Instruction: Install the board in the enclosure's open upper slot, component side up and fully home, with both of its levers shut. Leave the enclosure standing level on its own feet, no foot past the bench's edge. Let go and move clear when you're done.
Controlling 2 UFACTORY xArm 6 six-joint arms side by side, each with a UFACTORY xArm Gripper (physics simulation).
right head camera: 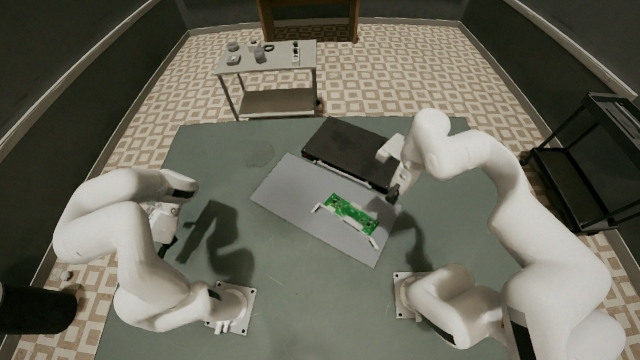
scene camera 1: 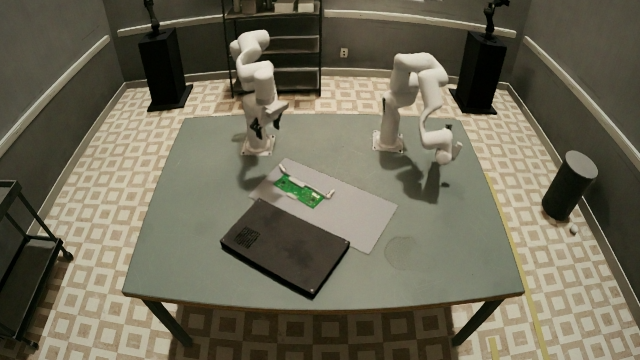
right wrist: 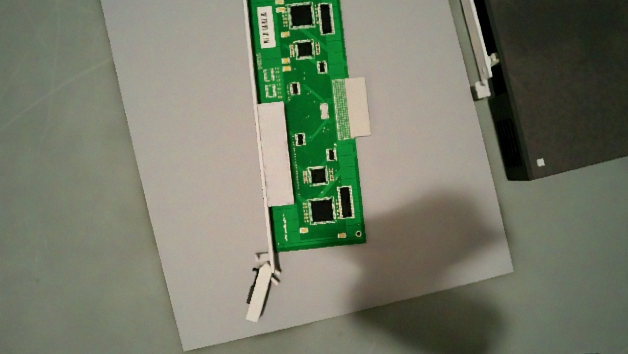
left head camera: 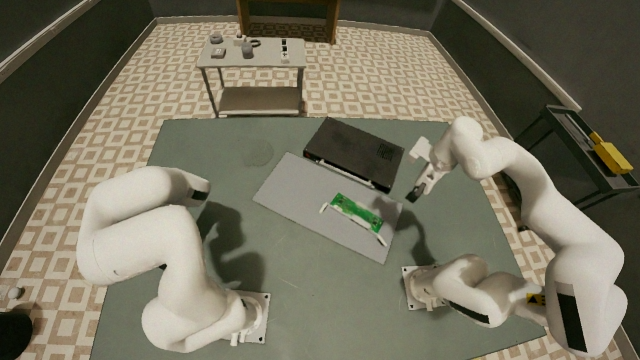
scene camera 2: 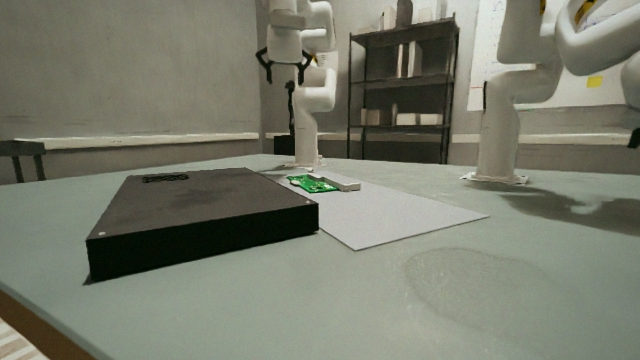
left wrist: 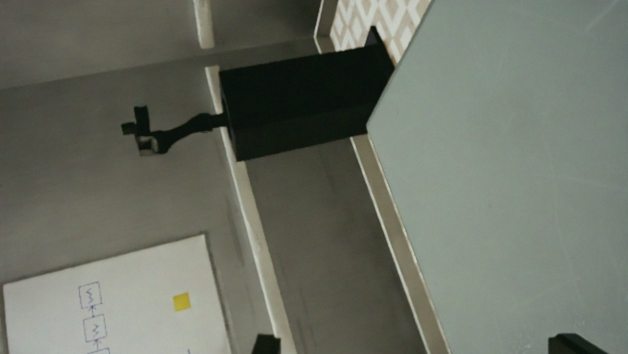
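Pixels of known places: right gripper, fingertip midpoint: (right head camera: 398, 191) (scene camera 1: 268, 133) (left head camera: 415, 190) (scene camera 2: 285, 84); left arm's base, link origin: (right head camera: 230, 307) (scene camera 1: 387, 141) (scene camera 2: 493, 177); right arm's base, link origin: (scene camera 1: 258, 144) (left head camera: 423, 286) (scene camera 2: 306, 165).
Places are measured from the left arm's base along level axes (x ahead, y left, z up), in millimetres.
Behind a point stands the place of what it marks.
The green board (left head camera: 357, 213) {z 6, x 422, y -398 mm} (right head camera: 351, 214) {z 6, x 422, y -400 mm} (scene camera 1: 300, 191) {z 6, x 428, y -385 mm} (scene camera 2: 311, 183) {z 6, x 435, y -379 mm} (right wrist: 312, 120) {z 6, x 425, y -404 mm} lies component side up on the grey mat (left head camera: 290, 185) {z 2, x 530, y -101 mm} (scene camera 1: 370, 215) {z 2, x 517, y -68 mm} (scene camera 2: 400, 215) {z 2, x 542, y -73 mm} (right wrist: 190, 200) {z 2, x 298, y -397 mm}. Its levers (left head camera: 382, 240) {z 21, x 305, y -495 mm} (right wrist: 259, 294) {z 20, x 302, y -496 mm} are swung outward. The black enclosure (left head camera: 350, 150) {z 49, x 730, y -364 mm} (right head camera: 340, 142) {z 49, x 771, y -321 mm} (scene camera 1: 285, 245) {z 49, x 756, y -383 mm} (scene camera 2: 200, 205) {z 49, x 817, y -272 mm} (right wrist: 575, 75) {z 49, x 612, y -501 mm} lies flat on the bench, its slotted front facing the mat. Its upper slot's interior is hidden. My right gripper (left head camera: 415, 193) {z 288, x 386, y -520 mm} (right head camera: 393, 193) {z 288, x 386, y -520 mm} (scene camera 1: 267, 125) {z 288, x 386, y -520 mm} (scene camera 2: 285, 76) {z 288, x 386, y -520 mm} is open and empty, above the board's end of the mat. My left gripper (left wrist: 415, 345) {z 175, x 92, y 273 mm} is open and empty, far left of the board in the head views.
The enclosure stands near the bench's (scene camera 1: 450, 270) {z 0, x 770, y 289 mm} edge in scene camera 1. A white faceplate (left head camera: 345, 172) {z 25, x 615, y -344 mm} (right head camera: 342, 174) {z 14, x 611, y -346 mm} runs along its front. A side table (left head camera: 255, 60) with small items stands beyond the bench, and a dark cart (right head camera: 565, 185) stands at the right in the right head view.
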